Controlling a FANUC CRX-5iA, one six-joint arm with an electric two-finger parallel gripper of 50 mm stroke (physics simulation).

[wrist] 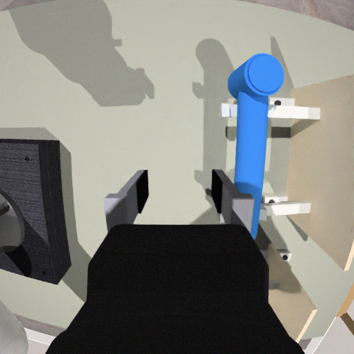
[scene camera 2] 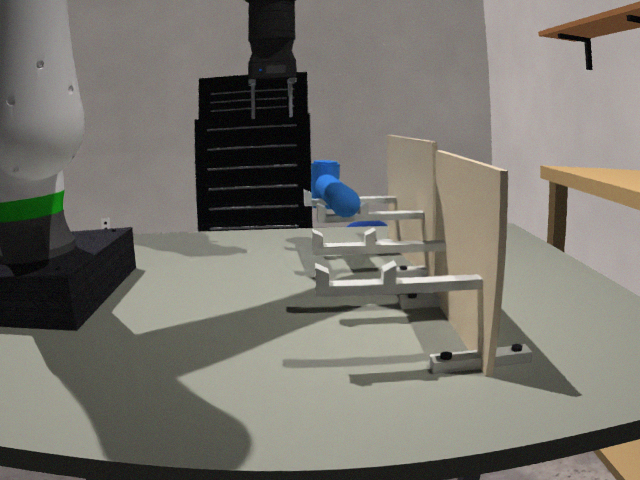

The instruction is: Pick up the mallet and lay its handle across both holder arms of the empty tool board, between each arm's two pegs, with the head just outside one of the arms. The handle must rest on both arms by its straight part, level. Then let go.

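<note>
The blue mallet (scene camera 2: 338,196) (wrist: 251,145) lies across both holder arms of the farther tool board (scene camera 2: 410,180) (wrist: 325,160). Its head is beyond the far arm and the handle's free end points toward the nearer board. The nearer tool board (scene camera 2: 465,248) (wrist: 290,300) is empty; its front arm (scene camera 2: 434,282) and rear arm (scene camera 2: 408,246) each have two upright pegs. My gripper (scene camera 2: 271,117) (wrist: 179,182) is open and empty, pointing down, higher than the mallet and to its left in both views. The gripper body hides part of the nearer board in the wrist view.
The robot's dark base block (scene camera 2: 103,273) (wrist: 49,200) is at the left. A black drawer cabinet (scene camera 2: 253,180) stands behind the table. A wooden bench (scene camera 2: 594,180) and a wall shelf (scene camera 2: 594,21) are at the right. A blue shape (scene camera 2: 367,223) shows low behind the farther arms.
</note>
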